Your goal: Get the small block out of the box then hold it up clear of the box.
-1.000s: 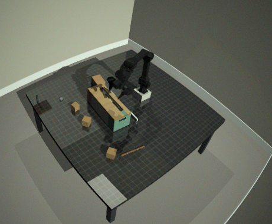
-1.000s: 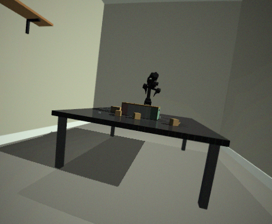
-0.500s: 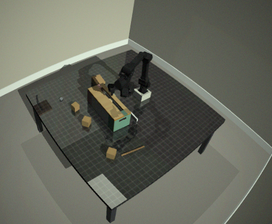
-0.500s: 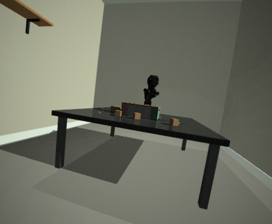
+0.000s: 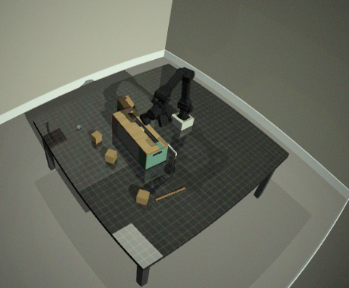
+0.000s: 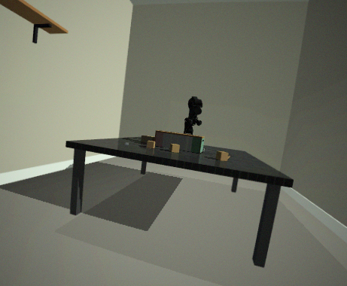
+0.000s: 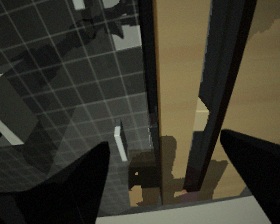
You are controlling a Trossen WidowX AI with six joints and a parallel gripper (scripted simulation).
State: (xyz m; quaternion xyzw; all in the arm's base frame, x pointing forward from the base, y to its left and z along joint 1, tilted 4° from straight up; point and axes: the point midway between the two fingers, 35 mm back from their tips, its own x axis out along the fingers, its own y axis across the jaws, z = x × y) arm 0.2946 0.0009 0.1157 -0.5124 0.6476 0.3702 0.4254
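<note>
Now: the long box 30 mm ahead of my gripper tip, 30 mm to the right of it and 100 mm below it. Also, from my gripper tip: small grey bit: 260 mm ahead, 410 mm to the right, 150 mm below; thin stick: 190 mm ahead, 340 mm to the left, 160 mm below; tan block: 40 mm ahead, 50 mm to the right, 70 mm below.
</note>
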